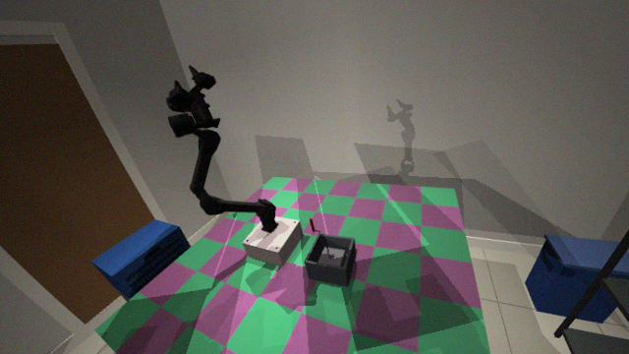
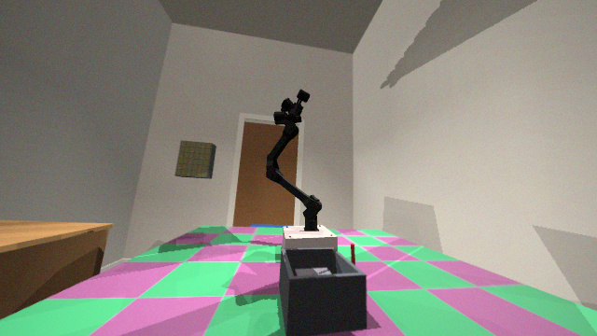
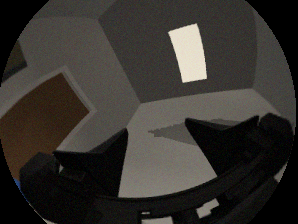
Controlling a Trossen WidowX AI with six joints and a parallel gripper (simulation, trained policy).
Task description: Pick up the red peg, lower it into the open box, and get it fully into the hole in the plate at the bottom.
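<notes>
The red peg is 760 mm below my gripper tip, 260 mm ahead of it and 210 mm to the left of it. Also, from my gripper tip: grey plate: 760 mm below, 450 mm ahead, 50 mm to the left; then dark box: 780 mm below, 450 mm ahead, 50 mm to the left.
</notes>
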